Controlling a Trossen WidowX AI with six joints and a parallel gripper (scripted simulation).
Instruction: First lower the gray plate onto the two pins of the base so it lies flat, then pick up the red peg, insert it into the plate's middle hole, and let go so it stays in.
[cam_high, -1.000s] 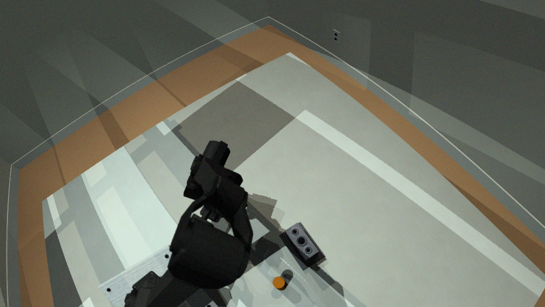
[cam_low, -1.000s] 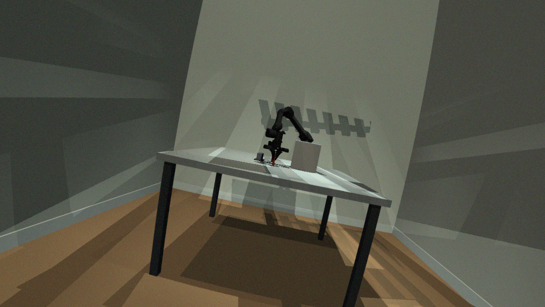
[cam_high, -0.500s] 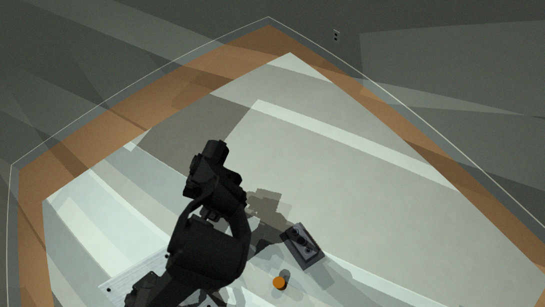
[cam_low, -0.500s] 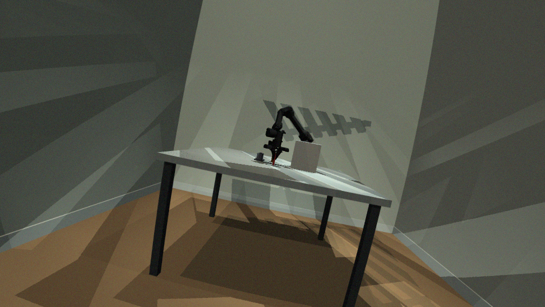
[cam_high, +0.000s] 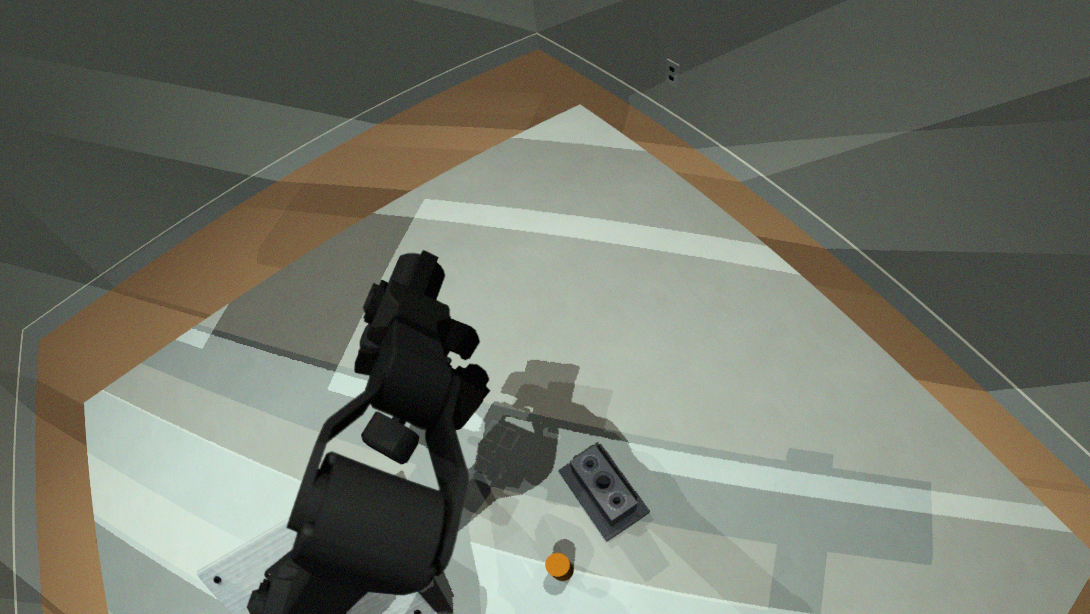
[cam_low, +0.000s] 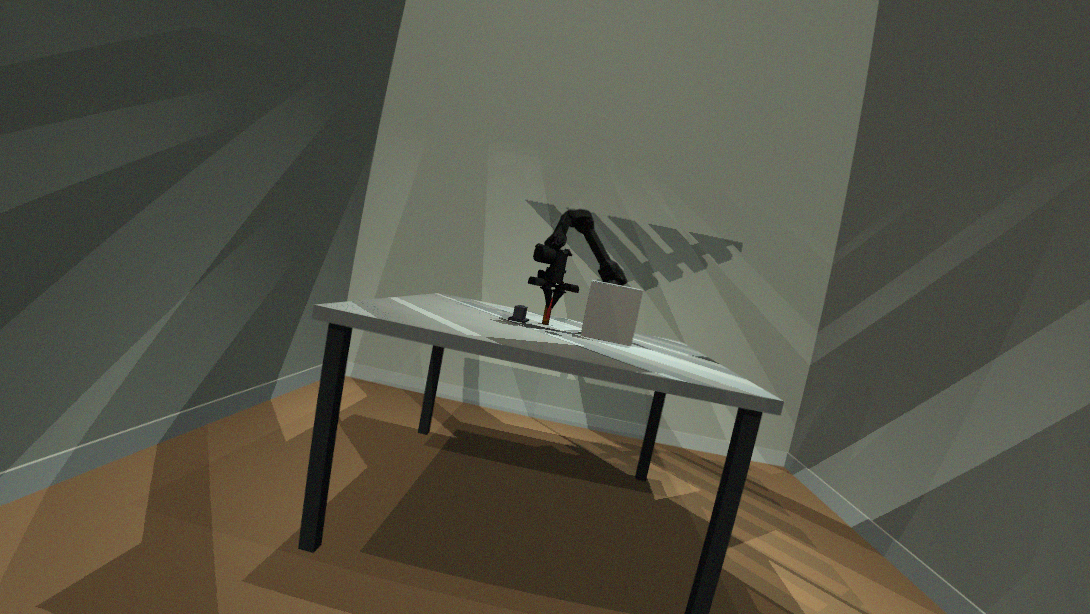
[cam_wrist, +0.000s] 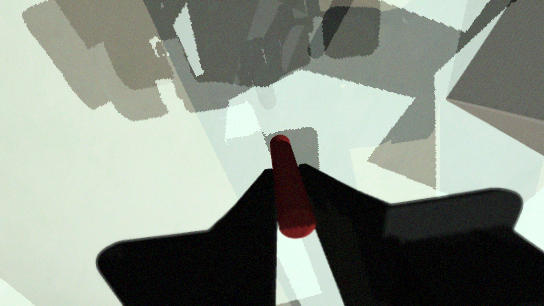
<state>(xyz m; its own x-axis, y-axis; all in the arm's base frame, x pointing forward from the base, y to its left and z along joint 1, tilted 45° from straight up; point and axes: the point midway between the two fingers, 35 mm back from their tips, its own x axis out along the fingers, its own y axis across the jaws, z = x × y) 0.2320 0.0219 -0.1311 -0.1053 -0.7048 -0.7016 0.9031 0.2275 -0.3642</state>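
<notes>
The gray plate lies 20 cm to the right of my gripper tip, 11 cm ahead of it and 4 cm below it. Also, from my gripper tip: base: 20 cm to the right, 11 cm ahead, 8 cm below; then orange cylinder: 25 cm to the right, 5 cm below; then red peg: right at my gripper tip.
</notes>
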